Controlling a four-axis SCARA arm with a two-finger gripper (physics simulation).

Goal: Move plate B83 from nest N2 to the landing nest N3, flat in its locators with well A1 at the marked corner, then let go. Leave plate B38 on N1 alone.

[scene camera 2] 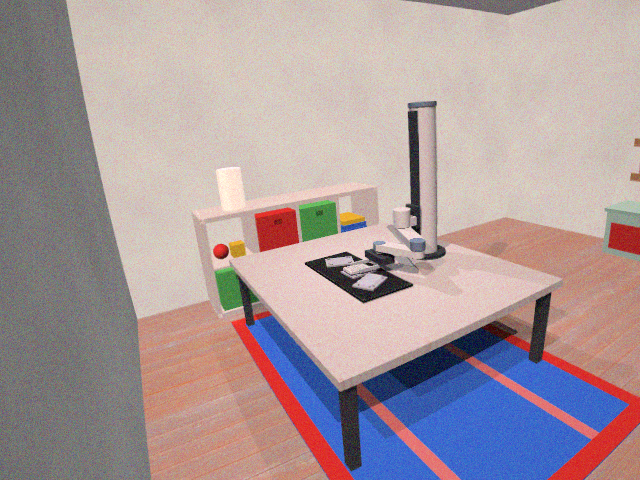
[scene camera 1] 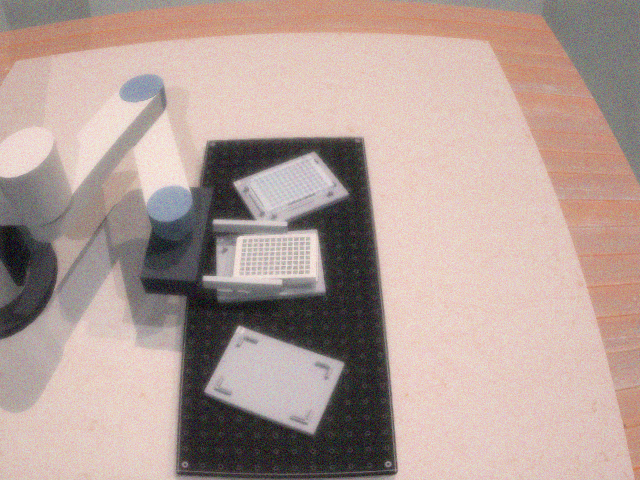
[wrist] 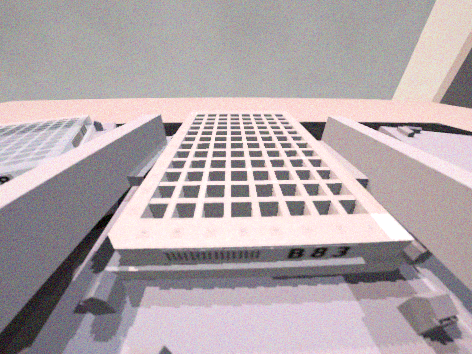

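Observation:
Plate B83 point(scene camera 1: 276, 255) point(wrist: 240, 230), a cream plate with a grid of square wells, is level at nest N2 point(scene camera 1: 224, 266) point(wrist: 240, 320). It lies toward the nest's right side in scene camera 1. I cannot tell whether its underside touches the nest. My gripper point(scene camera 1: 283, 255) point(wrist: 244, 130) is shut on plate B83, one finger along each long side. The landing nest N3 point(scene camera 1: 273, 379) point(scene camera 2: 370, 282) is a bare grey plate with dark corner locators, set at an angle. Plate B38 point(scene camera 1: 292, 180) point(wrist: 40, 140), clear and pale, sits on nest N1 point(scene camera 1: 338, 193). The marked corner cannot be made out.
The three nests stand on a black perforated board point(scene camera 1: 351, 335) point(scene camera 2: 387, 285). One finger runs close beside nest N1. The arm point(scene camera 1: 164, 155) point(scene camera 2: 398, 250) reaches in from its column point(scene camera 2: 428, 175). The board lies on a pale table point(scene camera 1: 465, 258) point(scene camera 2: 439, 310).

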